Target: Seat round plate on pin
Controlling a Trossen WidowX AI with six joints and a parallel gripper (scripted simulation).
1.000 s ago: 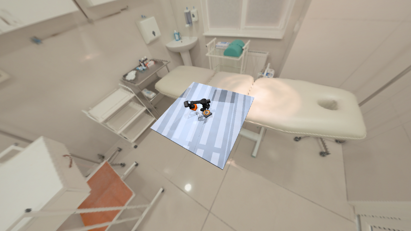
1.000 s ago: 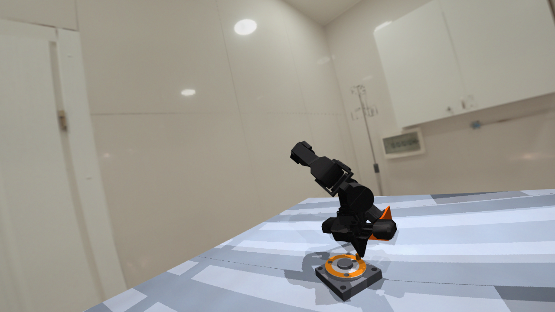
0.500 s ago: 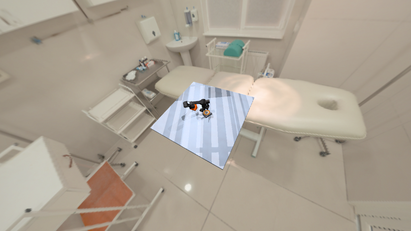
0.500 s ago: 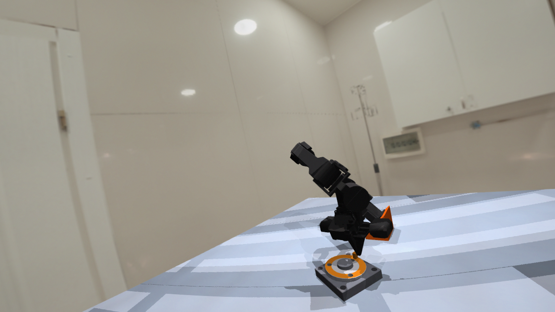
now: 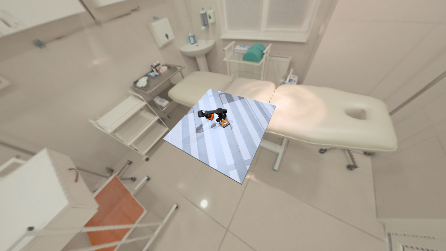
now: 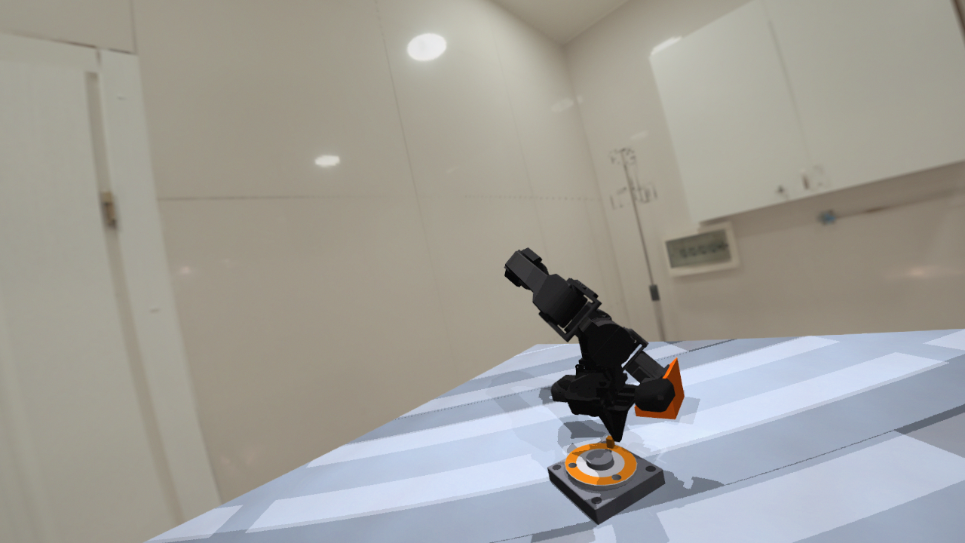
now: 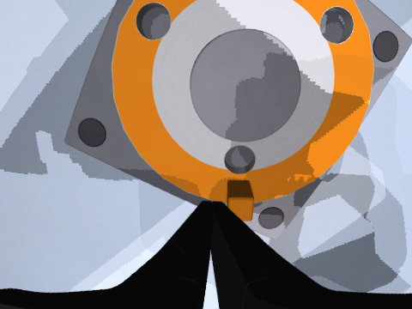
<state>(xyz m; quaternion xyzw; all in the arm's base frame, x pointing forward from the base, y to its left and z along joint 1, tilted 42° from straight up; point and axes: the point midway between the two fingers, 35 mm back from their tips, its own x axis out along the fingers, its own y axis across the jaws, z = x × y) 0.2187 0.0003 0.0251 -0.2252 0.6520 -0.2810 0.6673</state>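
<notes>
My gripper tip is 30 mm short of the round plate, 10 mm to the left of it and 10 mm above it. Round my gripper tip: square grey base: 50 mm ahead, 20 mm below, 10 mm to the right.
</notes>
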